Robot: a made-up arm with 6 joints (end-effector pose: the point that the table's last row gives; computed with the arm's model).
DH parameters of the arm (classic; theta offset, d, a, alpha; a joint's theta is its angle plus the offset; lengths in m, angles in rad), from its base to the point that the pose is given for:
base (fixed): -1.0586 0 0.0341 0
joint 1: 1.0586 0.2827 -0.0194 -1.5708
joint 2: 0.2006 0 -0.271 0
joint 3: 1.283 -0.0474 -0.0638 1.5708
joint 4: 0 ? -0.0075 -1.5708
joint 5: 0 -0.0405 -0.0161 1.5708
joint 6: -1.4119 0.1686 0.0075 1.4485
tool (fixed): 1.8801 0.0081 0 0
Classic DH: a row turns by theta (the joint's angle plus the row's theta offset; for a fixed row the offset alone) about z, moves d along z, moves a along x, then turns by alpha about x.
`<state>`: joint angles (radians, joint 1 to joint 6).
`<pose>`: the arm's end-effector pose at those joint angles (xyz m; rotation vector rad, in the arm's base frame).
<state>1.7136 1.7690 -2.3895 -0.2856 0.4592 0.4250</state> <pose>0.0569 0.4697 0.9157 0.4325 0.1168 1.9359</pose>
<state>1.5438 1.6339 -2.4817 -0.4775 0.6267 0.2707</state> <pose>0.1534 0.3250 0.9940 0.2452 -0.1585 1.5839</pose>
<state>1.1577 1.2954 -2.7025 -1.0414 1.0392 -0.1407</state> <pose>0.1653 -0.1414 1.0562 -0.0837 -0.3670 0.4396</pose>
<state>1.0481 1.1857 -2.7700 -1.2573 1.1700 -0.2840</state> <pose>0.0934 -0.2852 1.0241 -0.1035 -0.2903 0.0517</pose>
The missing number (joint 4, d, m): 0.3949
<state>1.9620 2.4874 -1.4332 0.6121 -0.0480 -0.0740</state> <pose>-0.1106 0.5666 -0.0236 -0.3281 1.3285 1.6578</pose>
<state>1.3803 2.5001 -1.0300 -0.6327 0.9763 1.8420</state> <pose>0.2315 0.2385 -0.0904 -0.2681 1.2231 -0.3187</pose>
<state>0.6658 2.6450 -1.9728 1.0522 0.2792 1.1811</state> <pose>0.6047 0.3723 0.0570 2.1413 1.0509 -0.1720</pose>
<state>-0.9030 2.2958 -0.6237 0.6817 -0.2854 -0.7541</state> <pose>0.0929 -0.3384 -0.1057 0.8125 1.2697 -0.6809</pose>
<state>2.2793 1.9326 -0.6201 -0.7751 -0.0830 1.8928</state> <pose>-0.2133 0.3307 0.0205 -0.3001 1.7754 1.3209</pose>
